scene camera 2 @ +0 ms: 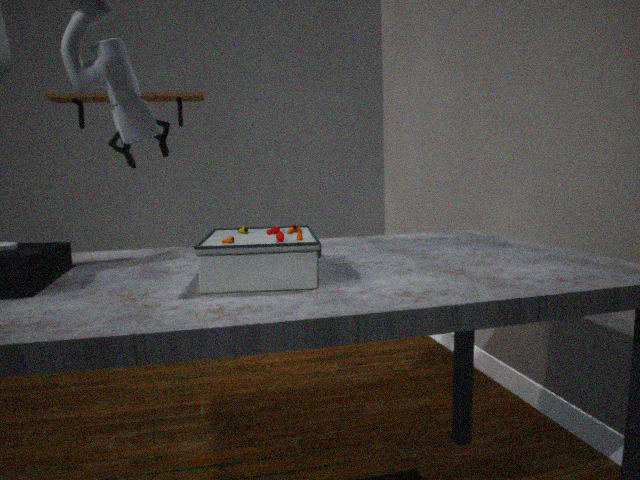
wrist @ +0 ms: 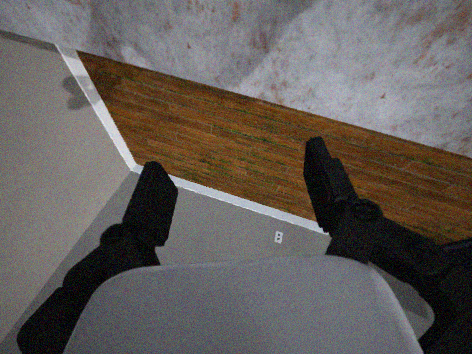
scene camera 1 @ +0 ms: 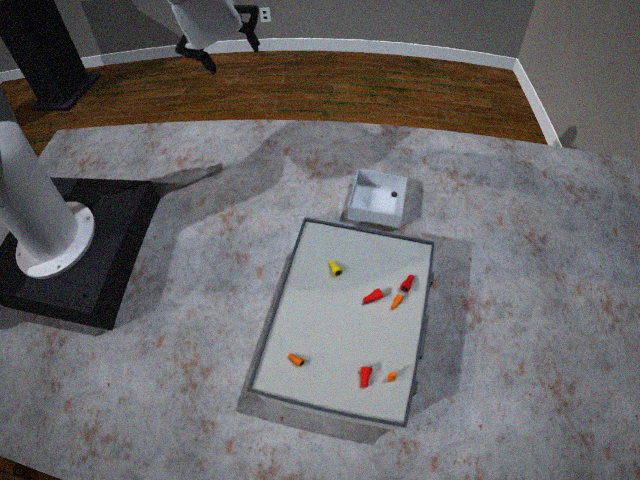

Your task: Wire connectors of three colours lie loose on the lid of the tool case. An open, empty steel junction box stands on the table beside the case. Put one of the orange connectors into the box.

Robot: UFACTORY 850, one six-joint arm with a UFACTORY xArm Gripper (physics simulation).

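My gripper (scene camera 1: pixel 235 60) (scene camera 2: pixel 150 161) (wrist: pixel 233 166) is open and empty, high above and away from the tool case. One orange connector (scene camera 1: pixel 296 360) (scene camera 2: pixel 227 240) lies near the lid's left front. A second orange connector (scene camera 1: pixel 391 376) (scene camera 2: pixel 299 235) lies at the front right, beside a red connector (scene camera 1: pixel 365 376) (scene camera 2: pixel 280 236). A third orange connector (scene camera 1: pixel 397 301) (scene camera 2: pixel 291 229) lies close to a red connector (scene camera 1: pixel 407 283) near the right edge. The steel junction box (scene camera 1: pixel 377 198) stands open and empty behind the tool case (scene camera 1: pixel 330 408) (scene camera 2: pixel 258 271); it does not show in scene camera 2.
Another red connector (scene camera 1: pixel 373 296) (scene camera 2: pixel 272 230) and a yellow connector (scene camera 1: pixel 335 268) (scene camera 2: pixel 242 229) lie on the lid. The arm's black base block (scene camera 1: pixel 121 248) (scene camera 2: pixel 36 268) stands on the table at the left. A wall shelf (scene camera 2: pixel 191 96) shows behind the arm.
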